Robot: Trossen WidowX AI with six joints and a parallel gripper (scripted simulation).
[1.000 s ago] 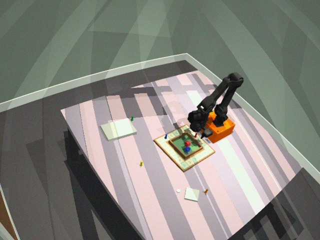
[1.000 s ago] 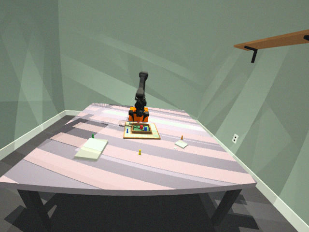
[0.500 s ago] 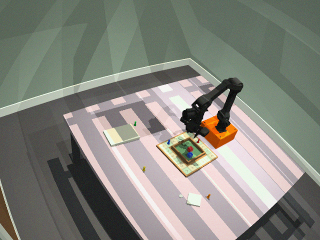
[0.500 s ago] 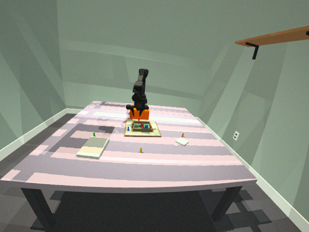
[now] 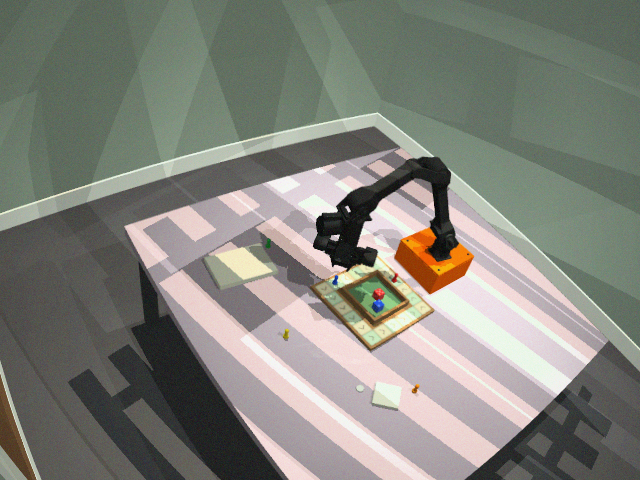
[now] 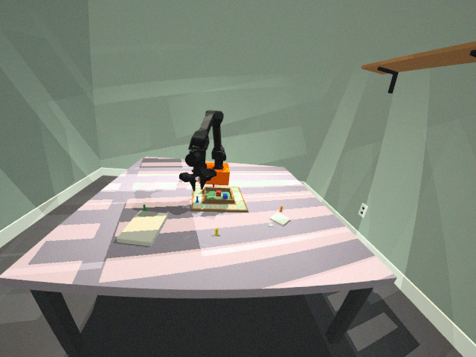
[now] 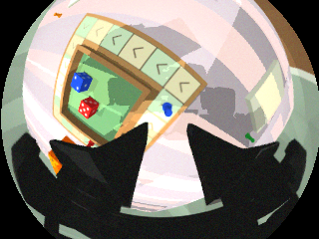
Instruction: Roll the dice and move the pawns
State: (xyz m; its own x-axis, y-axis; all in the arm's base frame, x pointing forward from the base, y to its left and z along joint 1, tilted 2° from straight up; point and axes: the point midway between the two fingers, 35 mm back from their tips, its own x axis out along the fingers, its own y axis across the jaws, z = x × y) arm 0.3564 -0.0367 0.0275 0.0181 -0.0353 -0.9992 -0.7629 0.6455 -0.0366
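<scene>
Right now the blue pawn is 50 mm below my gripper tip. From my gripper tip the other things lie so: red pawn (190 mm behind, 40 mm to the left, 50 mm below); then green pawn (140 mm ahead, 210 mm to the right, 60 mm below); then yellow pawn (230 mm ahead, 150 mm to the left, 60 mm below).
</scene>
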